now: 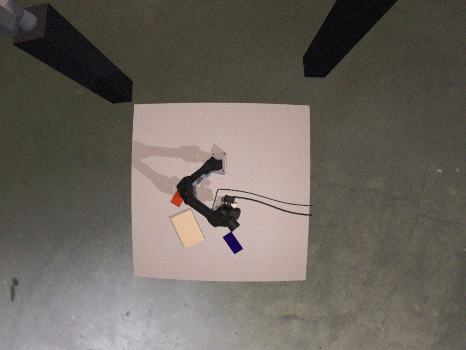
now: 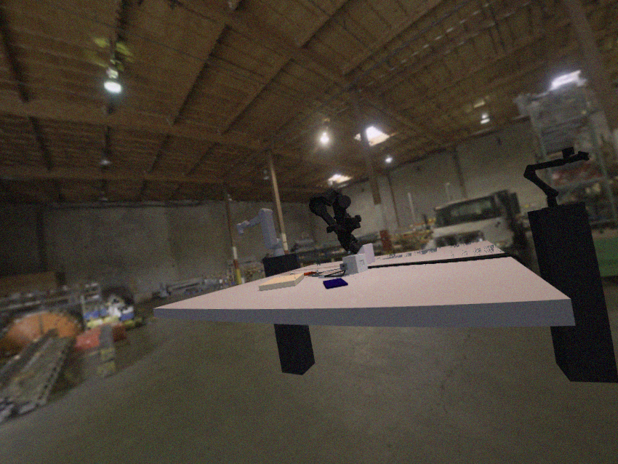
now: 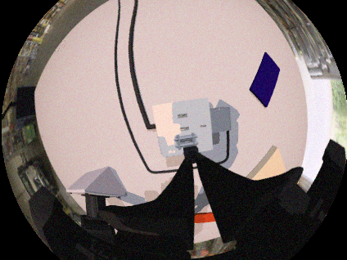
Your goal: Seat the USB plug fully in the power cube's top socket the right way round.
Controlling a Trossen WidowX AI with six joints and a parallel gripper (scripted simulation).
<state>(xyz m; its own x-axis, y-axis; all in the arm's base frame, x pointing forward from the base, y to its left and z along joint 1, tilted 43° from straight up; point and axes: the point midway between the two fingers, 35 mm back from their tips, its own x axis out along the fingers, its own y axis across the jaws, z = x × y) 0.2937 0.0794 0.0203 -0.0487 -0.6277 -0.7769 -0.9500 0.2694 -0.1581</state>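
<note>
The dark USB plug lies 20 mm below my gripper tip. The rest, counted from my gripper tip: orange block 80 mm behind, 340 mm to the right, 120 mm below; then beige block 150 mm ahead, 290 mm to the right, 110 mm below; then dark blue block 270 mm ahead, 30 mm to the left, 120 mm below.
</note>
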